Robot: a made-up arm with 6 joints.
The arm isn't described. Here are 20 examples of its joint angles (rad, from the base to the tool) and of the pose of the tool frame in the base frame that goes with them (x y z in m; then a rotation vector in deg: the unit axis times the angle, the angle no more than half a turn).
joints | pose
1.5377 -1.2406 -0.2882 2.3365 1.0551 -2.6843 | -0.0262 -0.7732 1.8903 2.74 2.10 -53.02
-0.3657 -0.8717 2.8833 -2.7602 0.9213 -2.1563 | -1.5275 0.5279 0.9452 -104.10 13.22 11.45
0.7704 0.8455 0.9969 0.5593 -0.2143 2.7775 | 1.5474 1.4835 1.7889 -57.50 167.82 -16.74
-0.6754 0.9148 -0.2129 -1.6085 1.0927 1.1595 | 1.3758 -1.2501 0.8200 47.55 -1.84 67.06
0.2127 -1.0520 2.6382 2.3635 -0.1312 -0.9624 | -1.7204 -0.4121 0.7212 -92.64 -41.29 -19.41
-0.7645 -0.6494 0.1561 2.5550 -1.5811 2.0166 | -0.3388 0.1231 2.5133 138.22 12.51 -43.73
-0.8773 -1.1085 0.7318 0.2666 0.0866 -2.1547 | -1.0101 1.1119 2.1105 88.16 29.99 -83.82
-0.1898 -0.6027 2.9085 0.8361 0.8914 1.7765 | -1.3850 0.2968 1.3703 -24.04 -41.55 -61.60
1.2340 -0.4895 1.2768 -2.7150 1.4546 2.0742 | -0.1784 -0.7487 2.7040 -13.68 79.16 -106.92
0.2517 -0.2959 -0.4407 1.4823 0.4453 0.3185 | 0.6099 0.1708 2.0448 36.40 -113.72 -92.03
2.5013 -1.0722 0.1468 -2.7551 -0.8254 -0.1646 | 0.7882 -0.5793 2.2193 -73.67 19.63 108.51
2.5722 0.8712 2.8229 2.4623 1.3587 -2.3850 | -0.7783 0.5104 2.3085 54.39 31.65 -4.10
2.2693 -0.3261 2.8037 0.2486 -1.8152 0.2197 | 0.7090 -0.7686 1.9579 31.34 70.48 -60.21
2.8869 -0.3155 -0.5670 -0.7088 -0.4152 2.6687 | -0.6371 0.1338 1.9180 103.01 -19.18 31.29
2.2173 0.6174 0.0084 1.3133 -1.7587 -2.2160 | -0.9732 1.4799 1.4770 -7.85 -1.63 -160.10
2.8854 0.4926 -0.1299 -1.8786 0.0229 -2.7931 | -1.7055 0.4494 1.5369 84.21 -39.64 16.80
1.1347 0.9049 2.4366 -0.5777 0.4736 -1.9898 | 0.5274 1.1194 2.4100 -4.51 83.61 44.20
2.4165 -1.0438 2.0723 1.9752 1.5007 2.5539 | 1.4067 -1.2605 1.2900 41.30 44.34 35.94
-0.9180 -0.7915 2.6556 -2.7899 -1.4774 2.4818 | -0.9947 1.1971 1.1591 61.42 -86.23 87.59
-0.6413 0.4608 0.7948 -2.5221 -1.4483 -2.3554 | 1.1811 -0.8762 2.4087 -86.48 104.87 59.91
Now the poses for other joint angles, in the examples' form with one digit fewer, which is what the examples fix.
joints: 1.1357 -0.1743 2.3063 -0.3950 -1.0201 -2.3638
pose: -0.347 -0.651 2.513 -37.5 75.0 13.1
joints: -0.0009 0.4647 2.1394 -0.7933 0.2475 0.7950
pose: 0.548 -0.027 2.778 -137.9 -11.2 104.1
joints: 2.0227 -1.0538 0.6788 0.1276 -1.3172 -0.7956
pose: 0.592 -1.108 2.149 -25.4 47.3 -57.1
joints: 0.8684 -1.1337 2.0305 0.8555 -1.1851 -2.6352
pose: -1.195 -1.540 1.154 33.2 96.6 49.8
